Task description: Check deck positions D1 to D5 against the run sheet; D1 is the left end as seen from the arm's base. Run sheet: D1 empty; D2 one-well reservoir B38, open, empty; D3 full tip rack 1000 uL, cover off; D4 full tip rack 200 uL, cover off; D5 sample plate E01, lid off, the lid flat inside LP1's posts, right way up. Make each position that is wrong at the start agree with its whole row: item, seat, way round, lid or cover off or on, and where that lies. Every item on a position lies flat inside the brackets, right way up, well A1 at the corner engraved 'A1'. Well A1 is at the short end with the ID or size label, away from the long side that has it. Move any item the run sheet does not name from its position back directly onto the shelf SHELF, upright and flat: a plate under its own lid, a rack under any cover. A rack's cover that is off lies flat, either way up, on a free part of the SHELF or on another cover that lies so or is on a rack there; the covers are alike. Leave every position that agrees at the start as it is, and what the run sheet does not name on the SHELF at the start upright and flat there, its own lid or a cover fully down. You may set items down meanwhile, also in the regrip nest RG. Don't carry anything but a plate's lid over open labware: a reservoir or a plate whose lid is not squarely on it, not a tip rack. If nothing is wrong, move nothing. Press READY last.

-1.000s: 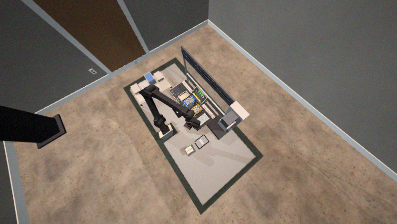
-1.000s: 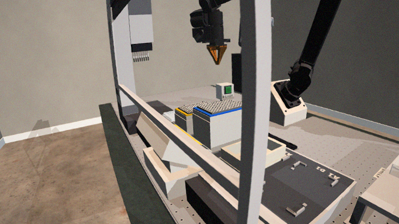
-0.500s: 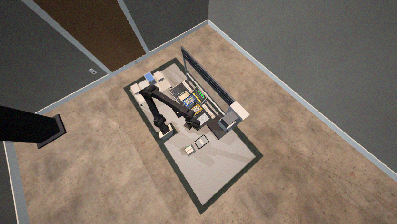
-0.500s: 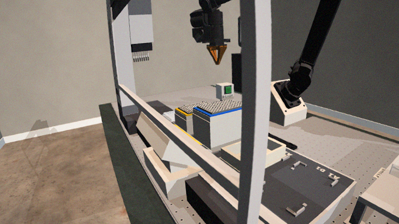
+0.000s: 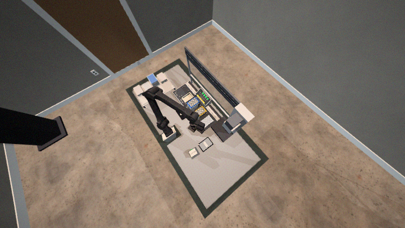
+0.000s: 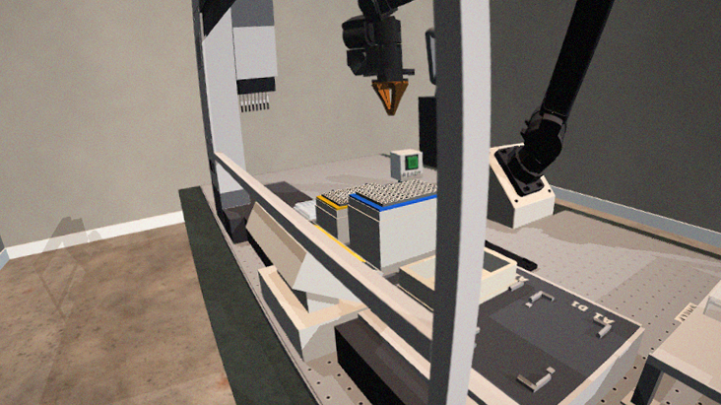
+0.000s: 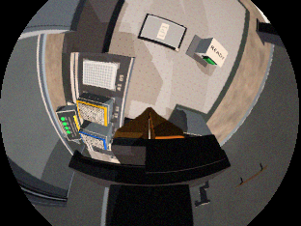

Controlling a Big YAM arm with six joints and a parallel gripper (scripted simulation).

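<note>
Now: hand 15 cm past the ready button box, 14 cm to the left of it and 17 cm above it. Also, from my hand: lid: 17 cm to the right, 22 cm below; then white sample plate: 17 cm ahead, 2 cm to the left, 17 cm below; then yellow-rimmed tip rack: 16 cm ahead, 14 cm to the left, 14 cm below.
</note>
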